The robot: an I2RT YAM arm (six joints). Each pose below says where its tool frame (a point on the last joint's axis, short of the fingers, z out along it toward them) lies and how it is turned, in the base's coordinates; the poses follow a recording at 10 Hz.
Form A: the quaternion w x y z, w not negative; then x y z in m.
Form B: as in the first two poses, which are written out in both.
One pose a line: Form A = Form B
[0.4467 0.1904 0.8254 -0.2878 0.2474 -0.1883 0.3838] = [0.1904 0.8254 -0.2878 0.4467 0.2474 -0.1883 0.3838]
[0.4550 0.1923 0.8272 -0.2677 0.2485 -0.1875 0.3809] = [0.1923 0.8272 -0.2677 0.4550 0.2485 -0.1875 0.3809]
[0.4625 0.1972 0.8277 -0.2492 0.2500 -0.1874 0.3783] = [0.1972 0.8277 -0.2492 0.4625 0.2500 -0.1874 0.3783]
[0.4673 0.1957 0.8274 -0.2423 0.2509 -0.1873 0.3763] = [0.1957 0.8274 -0.2423 0.4673 0.2509 -0.1873 0.3763]
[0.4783 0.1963 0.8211 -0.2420 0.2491 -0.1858 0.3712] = [0.1963 0.8211 -0.2420 0.4783 0.2491 -0.1858 0.3712]
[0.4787 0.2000 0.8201 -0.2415 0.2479 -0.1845 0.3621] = [0.2000 0.8201 -0.2415 0.4787 0.2479 -0.1845 0.3621]
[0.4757 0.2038 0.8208 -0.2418 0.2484 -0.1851 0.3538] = [0.2038 0.8208 -0.2418 0.4757 0.2484 -0.1851 0.3538]
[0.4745 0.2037 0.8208 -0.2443 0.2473 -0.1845 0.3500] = [0.2037 0.8208 -0.2443 0.4745 0.2473 -0.1845 0.3500]
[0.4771 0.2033 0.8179 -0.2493 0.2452 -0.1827 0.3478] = [0.2033 0.8179 -0.2493 0.4771 0.2452 -0.1827 0.3478]
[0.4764 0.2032 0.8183 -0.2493 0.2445 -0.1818 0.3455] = [0.2032 0.8183 -0.2493 0.4764 0.2445 -0.1818 0.3455]
